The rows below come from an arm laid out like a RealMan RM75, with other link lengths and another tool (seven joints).
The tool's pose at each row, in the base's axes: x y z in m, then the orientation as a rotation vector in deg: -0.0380 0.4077 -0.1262 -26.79 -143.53 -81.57; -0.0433 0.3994 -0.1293 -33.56 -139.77 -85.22; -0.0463 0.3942 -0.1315 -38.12 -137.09 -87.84; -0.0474 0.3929 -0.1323 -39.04 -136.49 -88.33; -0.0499 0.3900 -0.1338 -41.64 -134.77 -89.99; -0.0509 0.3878 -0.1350 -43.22 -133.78 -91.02; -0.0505 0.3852 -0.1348 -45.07 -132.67 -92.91; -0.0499 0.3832 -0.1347 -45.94 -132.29 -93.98; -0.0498 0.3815 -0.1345 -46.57 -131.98 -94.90; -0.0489 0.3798 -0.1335 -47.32 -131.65 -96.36; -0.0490 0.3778 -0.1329 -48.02 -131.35 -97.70; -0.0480 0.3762 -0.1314 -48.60 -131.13 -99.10; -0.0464 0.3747 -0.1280 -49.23 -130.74 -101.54
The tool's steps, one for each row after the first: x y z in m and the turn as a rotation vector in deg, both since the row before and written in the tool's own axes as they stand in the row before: 0.0025 -0.0084 -0.0054 -3.86 -1.44 4.13; 0.0007 -0.0052 -0.0036 -2.78 -1.10 2.69; 0.0003 -0.0016 -0.0009 -0.55 -0.19 0.58; 0.0008 -0.0034 -0.0021 -1.75 -0.62 1.52; -0.0003 -0.0021 -0.0016 -1.08 -0.45 0.87; -0.0010 -0.0004 -0.0024 -1.71 -0.74 0.73; -0.0011 -0.0001 -0.0018 -0.90 -0.49 0.18; -0.0005 -0.0002 -0.0016 -0.76 -0.37 0.10; -0.0008 0.0009 -0.0018 -1.13 -0.56 -0.05; -0.0003 0.0000 -0.0021 -1.04 -0.53 -0.05; -0.0007 0.0015 -0.0018 -1.04 -0.53 -0.17; -0.0003 0.0034 -0.0021 -1.76 -0.71 -0.45
